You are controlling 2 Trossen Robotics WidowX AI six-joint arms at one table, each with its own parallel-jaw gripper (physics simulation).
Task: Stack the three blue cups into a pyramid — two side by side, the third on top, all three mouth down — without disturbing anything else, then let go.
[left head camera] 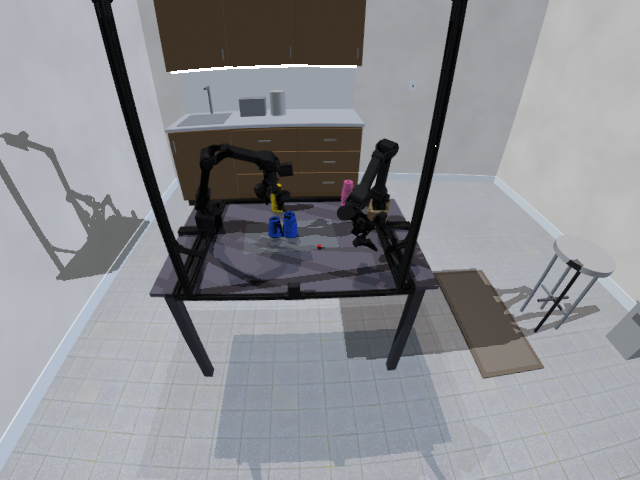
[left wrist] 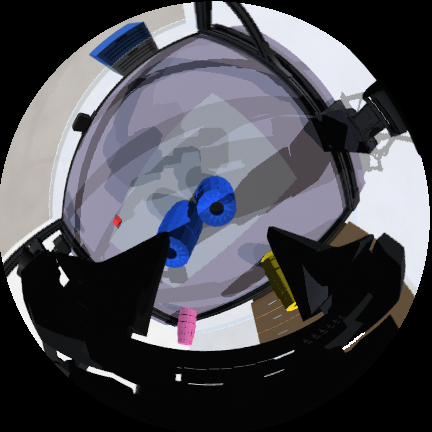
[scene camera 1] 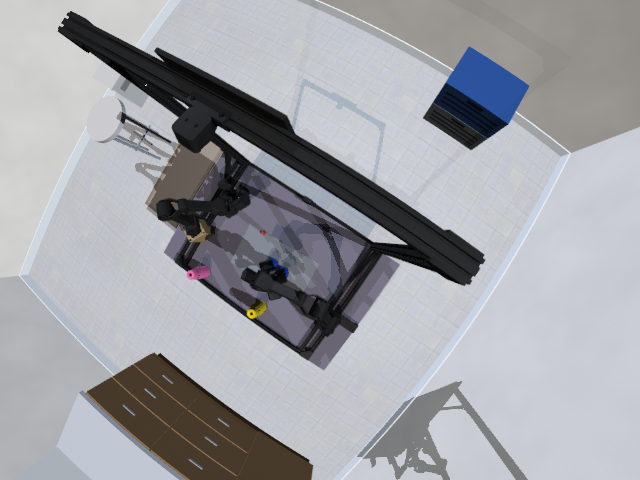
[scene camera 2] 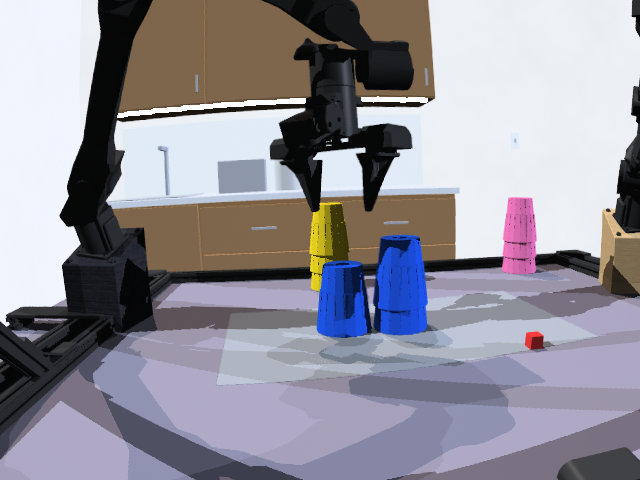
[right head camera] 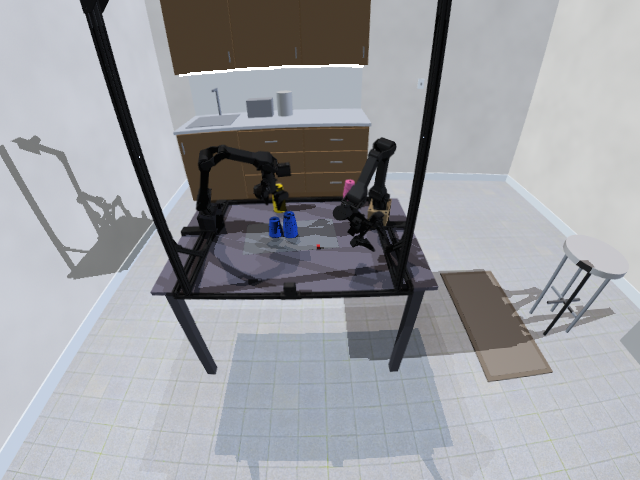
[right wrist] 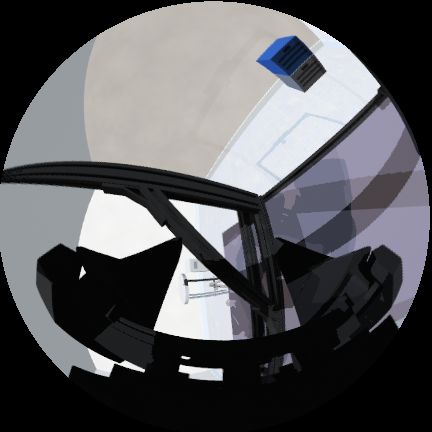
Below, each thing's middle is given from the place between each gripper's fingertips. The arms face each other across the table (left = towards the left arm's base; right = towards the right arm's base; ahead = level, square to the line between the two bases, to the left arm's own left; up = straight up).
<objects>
My left hand is 2 cm past the pale mat [scene camera 2: 274, 346], 7 cm to the left of it and 15 cm above it.
Now: right hand 380 mm to the right of the pale mat, 290 mm short of it and 150 mm above it.
</objects>
